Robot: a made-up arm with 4 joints.
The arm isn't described. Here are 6 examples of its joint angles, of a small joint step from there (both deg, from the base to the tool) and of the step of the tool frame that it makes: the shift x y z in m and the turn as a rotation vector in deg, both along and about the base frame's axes.
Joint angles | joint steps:
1: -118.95 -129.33 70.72 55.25 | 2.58 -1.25 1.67 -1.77
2: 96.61 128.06 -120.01 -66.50 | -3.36 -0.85 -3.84 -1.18
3: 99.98 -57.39 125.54 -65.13 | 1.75 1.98 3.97 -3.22
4: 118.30 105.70 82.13 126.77 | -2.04 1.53 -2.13 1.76
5: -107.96 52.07 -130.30 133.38 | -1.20 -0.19 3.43 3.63
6: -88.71 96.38 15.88 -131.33 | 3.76 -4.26 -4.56 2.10
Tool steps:
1: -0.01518 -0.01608 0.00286 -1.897 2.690 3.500
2: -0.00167 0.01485 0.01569 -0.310 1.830 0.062
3: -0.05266 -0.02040 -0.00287 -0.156 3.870 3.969
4: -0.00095 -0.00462 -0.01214 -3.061 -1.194 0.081
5: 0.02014 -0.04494 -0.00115 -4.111 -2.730 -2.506
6: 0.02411 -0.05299 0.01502 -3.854 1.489 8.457
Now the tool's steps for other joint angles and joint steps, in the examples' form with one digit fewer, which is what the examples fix.
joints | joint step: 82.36 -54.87 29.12 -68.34 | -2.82 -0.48 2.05 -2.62
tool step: 0.0096 0.0139 0.0000 1.67 -0.96 0.16
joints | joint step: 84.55 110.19 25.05 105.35 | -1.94 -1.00 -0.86 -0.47
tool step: 0.0060 0.0141 0.0077 1.27 0.55 -1.27
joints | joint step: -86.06 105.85 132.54 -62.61 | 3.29 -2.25 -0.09 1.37
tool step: -0.0338 0.0237 -0.0151 -1.14 -1.03 3.14
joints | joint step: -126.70 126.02 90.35 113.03 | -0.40 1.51 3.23 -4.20
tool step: -0.0133 0.0068 0.0241 -0.92 3.25 -2.90
